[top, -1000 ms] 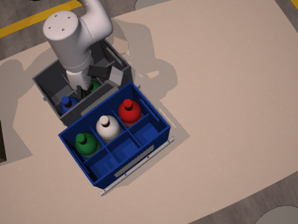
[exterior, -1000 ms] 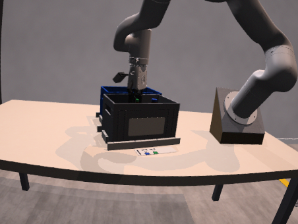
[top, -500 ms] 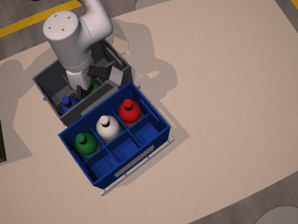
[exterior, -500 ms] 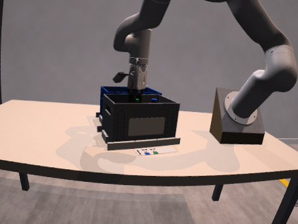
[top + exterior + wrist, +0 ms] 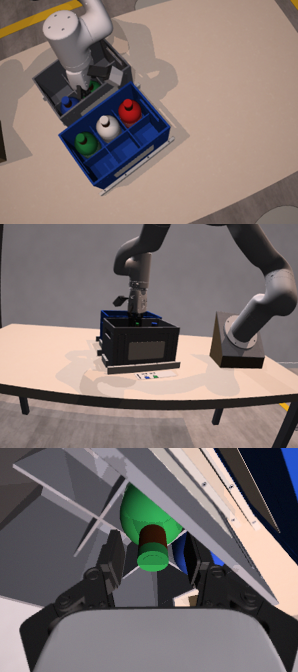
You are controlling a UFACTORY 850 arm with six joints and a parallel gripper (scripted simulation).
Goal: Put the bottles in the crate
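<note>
The green-label bottle is 70 mm below my hand. From my hand the other things lie so: white bottle: 130 mm to the right, 70 mm below; then blue-label bottle: 90 mm behind, 20 mm to the right, 70 mm below; then grey crate: 10 mm behind, 40 mm to the left, 70 mm below.
</note>
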